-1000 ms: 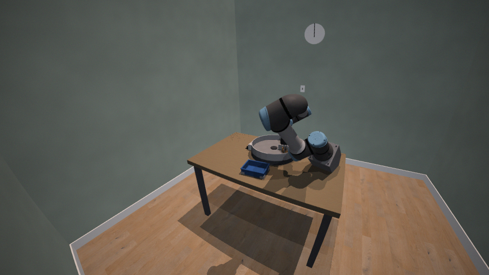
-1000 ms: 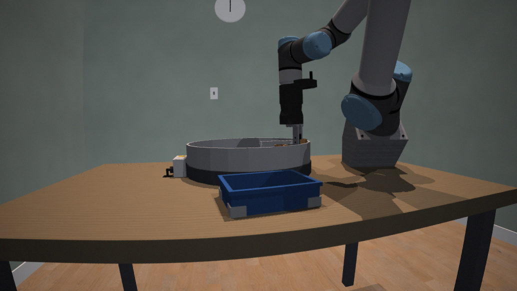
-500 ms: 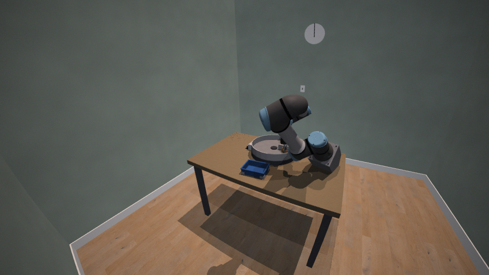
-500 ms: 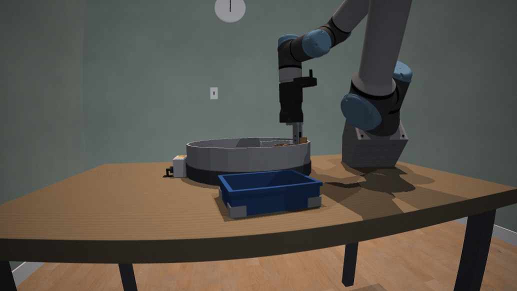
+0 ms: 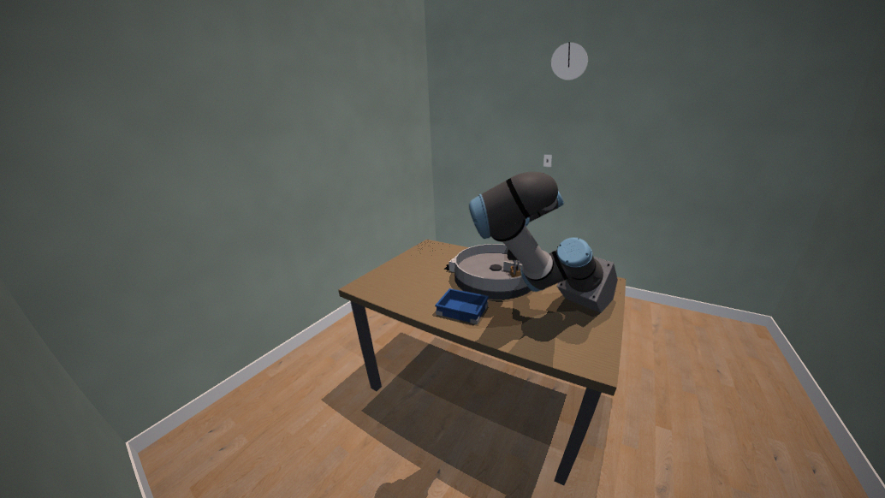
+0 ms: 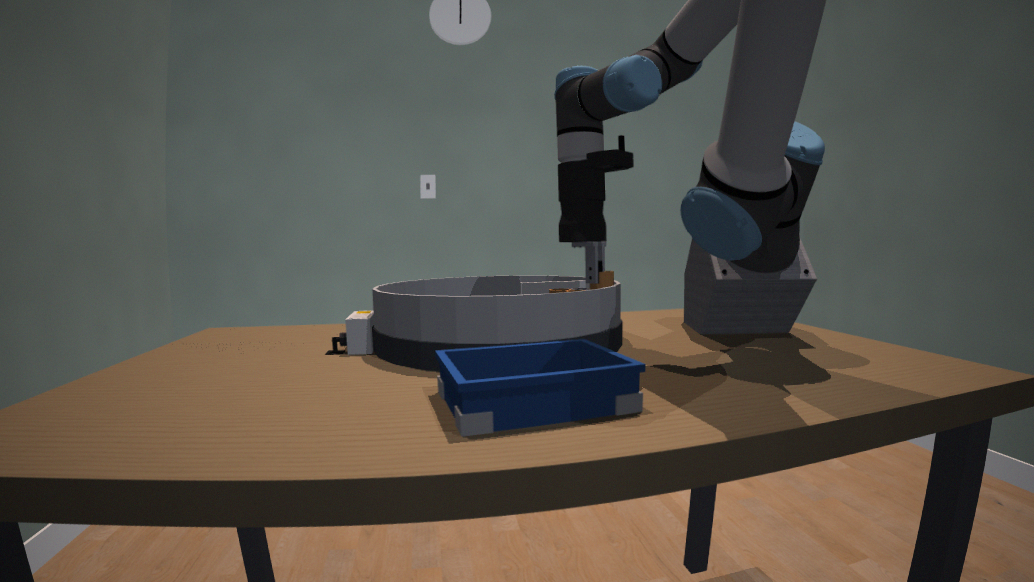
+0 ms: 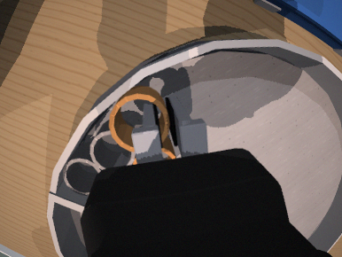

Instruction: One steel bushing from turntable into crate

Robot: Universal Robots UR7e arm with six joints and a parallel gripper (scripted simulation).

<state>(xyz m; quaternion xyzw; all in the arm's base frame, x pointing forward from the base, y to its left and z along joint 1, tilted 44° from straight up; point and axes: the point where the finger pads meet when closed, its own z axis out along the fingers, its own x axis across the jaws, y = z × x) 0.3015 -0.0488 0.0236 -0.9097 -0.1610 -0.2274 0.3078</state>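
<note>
Right now my hand is 14 cm short of the grey round turntable, 11 cm to the left of it and 7 cm above it. From my hand the other things lie so: blue crate 23 cm to the left, 16 cm ahead, 10 cm below.
</note>
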